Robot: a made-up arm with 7 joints. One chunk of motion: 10 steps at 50 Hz.
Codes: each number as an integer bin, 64 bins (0 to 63) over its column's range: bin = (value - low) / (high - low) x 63, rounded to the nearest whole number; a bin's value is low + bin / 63 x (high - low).
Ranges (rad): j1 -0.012..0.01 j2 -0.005..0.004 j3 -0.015..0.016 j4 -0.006..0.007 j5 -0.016..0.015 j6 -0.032..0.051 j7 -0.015..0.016
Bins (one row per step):
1: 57 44 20 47 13 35 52
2: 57 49 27 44 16 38 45
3: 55 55 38 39 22 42 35
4: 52 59 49 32 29 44 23
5: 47 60 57 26 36 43 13
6: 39 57 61 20 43 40 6
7: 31 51 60 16 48 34 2
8: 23 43 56 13 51 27 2
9: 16 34 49 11 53 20 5
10: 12 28 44 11 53 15 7
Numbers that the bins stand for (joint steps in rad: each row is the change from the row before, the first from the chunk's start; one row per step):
1: 0.00790 0.00129 -0.00516 0.00370 -0.00960 0.01411 0.01059
2: 0.00790 0.00200 -0.00171 0.00308 -0.00813 0.01806 0.00714
3: 0.00721 0.00286 0.00370 0.00205 -0.00517 0.02333 0.00222
4: 0.00616 0.00343 0.00911 0.00060 -0.00173 0.02597 -0.00368
5: 0.00441 0.00357 0.01305 -0.00063 0.00171 0.02465 -0.00860
6: 0.00162 0.00314 0.01502 -0.00187 0.00516 0.02070 -0.01205
7: -0.00117 0.00229 0.01452 -0.00270 0.00762 0.01279 -0.01402
8: -0.00397 0.00114 0.01256 -0.00332 0.00910 0.00357 -0.01402
9: -0.00641 -0.00014 0.00911 -0.00373 0.01008 -0.00565 -0.01254
10: -0.00781 -0.00100 0.00665 -0.00373 0.01008 -0.01224 -0.01156

